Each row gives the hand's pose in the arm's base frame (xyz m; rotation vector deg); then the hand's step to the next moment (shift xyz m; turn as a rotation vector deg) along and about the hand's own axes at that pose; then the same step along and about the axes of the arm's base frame.
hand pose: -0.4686 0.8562 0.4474 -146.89 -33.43 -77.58
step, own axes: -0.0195 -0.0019 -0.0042 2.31 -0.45 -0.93
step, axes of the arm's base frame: -0.0138 -0.0047 -0.0137 0.28 0.68 2.42
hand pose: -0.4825 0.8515 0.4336 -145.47 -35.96 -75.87
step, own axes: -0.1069 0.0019 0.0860 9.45 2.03 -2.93
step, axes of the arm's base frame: 0.0095 0.0012 -0.1369 3.58 -0.32 9.44
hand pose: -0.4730 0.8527 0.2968 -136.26 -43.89 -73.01
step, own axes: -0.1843 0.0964 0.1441 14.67 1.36 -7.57
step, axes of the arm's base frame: 0.0691 -0.0571 -0.2366 2.49 -0.63 16.36
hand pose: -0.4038 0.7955 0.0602 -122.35 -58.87 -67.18
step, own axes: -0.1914 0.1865 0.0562 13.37 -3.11 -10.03
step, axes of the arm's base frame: 0.1105 -0.1434 -0.2044 -2.74 -0.21 16.78
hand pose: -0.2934 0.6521 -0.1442 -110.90 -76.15 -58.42
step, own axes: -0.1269 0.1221 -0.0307 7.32 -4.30 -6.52
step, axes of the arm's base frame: 0.0793 -0.1297 -0.0940 -4.22 -0.05 9.84
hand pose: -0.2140 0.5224 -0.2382 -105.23 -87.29 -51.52
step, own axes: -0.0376 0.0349 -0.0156 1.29 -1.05 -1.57
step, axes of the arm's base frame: 0.0278 -0.0407 -0.0212 -1.09 -0.29 1.99
